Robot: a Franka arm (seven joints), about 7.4 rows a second.
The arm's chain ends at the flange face. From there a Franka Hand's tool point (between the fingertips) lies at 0.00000 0.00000 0.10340 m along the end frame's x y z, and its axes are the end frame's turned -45 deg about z.
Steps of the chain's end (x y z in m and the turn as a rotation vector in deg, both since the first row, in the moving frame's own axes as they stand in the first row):
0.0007 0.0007 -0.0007 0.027 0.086 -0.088
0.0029 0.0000 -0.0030 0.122 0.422 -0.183
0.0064 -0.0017 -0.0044 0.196 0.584 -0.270
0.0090 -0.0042 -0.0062 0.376 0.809 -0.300
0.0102 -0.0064 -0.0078 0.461 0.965 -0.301
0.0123 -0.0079 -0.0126 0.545 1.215 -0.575
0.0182 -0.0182 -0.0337 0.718 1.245 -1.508
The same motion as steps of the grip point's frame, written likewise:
0.0001 0.0011 -0.0007 -0.042 0.080 -0.088
0.0027 0.0024 -0.0030 -0.212 0.385 -0.183
0.0067 0.0038 -0.0044 -0.274 0.552 -0.270
0.0108 0.0039 -0.0062 -0.306 0.838 -0.300
0.0136 0.0033 -0.0078 -0.356 1.008 -0.301
0.0165 0.0040 -0.0126 -0.474 1.245 -0.575
0.0283 0.0006 -0.0337 -0.373 1.388 -1.508

